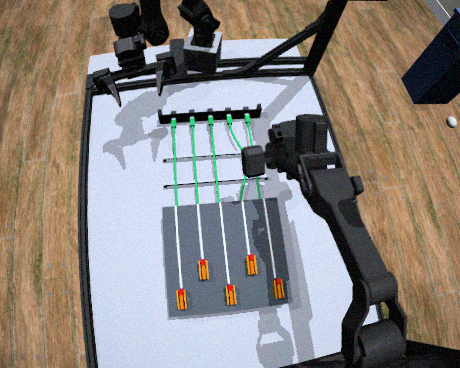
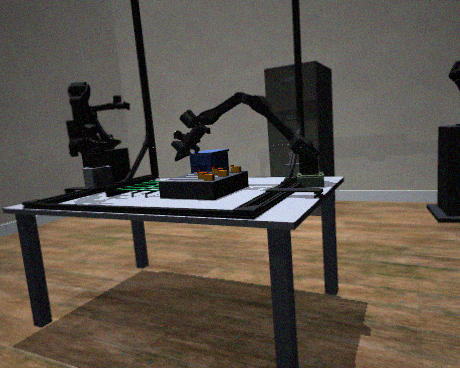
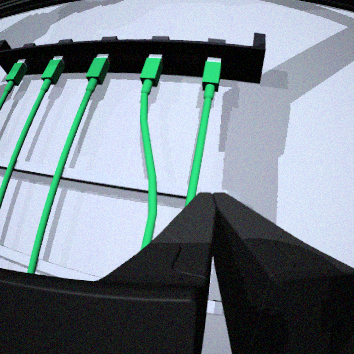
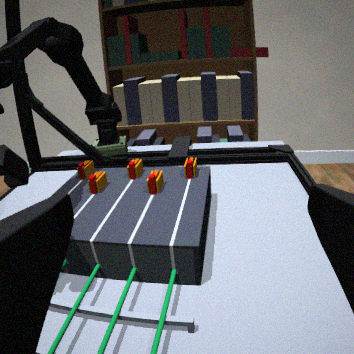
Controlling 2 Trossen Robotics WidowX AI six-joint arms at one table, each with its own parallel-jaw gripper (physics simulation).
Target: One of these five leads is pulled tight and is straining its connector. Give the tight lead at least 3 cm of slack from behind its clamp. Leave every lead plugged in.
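Places are measured from the left arm's base along level axes (x down, y back, z left), in millimetres.
Where they show: left gripper, fingertip midpoint: (image 1: 268, 145) (image 2: 175, 160) (image 3: 210, 205); right gripper, fingertip midpoint: (image 1: 139, 100) (image 2: 114, 142) (image 4: 193, 202); left arm's base at its link origin: (image 2: 310, 173) (image 4: 108, 141); right arm's base at its link origin: (image 1: 203, 39) (image 2: 96, 166).
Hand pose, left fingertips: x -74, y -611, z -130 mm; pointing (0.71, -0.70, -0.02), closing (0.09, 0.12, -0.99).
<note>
Things, the pixels of their top centre, and the offset from my left fingertips. "spot": a spot on its surface instead.
- fourth lead at a spot on its surface: (image 3: 149, 158) spot: dy -67, dx +93, dz +34 mm
- fifth lead at a spot on its surface: (image 3: 201, 140) (image 1: 251, 138) spot: dy -75, dx +93, dz -4 mm
Five green leads run from a black connector strip (image 1: 209, 116) (image 3: 175, 63) to a grey block (image 1: 261, 255) (image 4: 158, 211) that carries orange clamps (image 1: 203, 269) (image 4: 154, 181). The fourth lead (image 1: 234, 136) (image 3: 149, 158) bows sideways. The fifth lead (image 1: 249, 133) (image 3: 201, 140) and the three others (image 1: 194, 164) run straight. My left gripper (image 1: 253, 161) (image 3: 210, 205) (image 2: 178, 153) is shut and empty. It hovers above the fourth and fifth leads between the strip and the block. My right gripper (image 1: 139, 98) is open and empty at the back left, away from the leads.
Two thin black bars (image 1: 199, 158) (image 1: 207, 183) cross under the leads. A black frame (image 1: 84, 219) rims the table. A blue box (image 2: 209, 161) stands behind the block. A bookshelf (image 4: 105, 70) and a dark cabinet (image 2: 298, 117) stand beyond the table.
</note>
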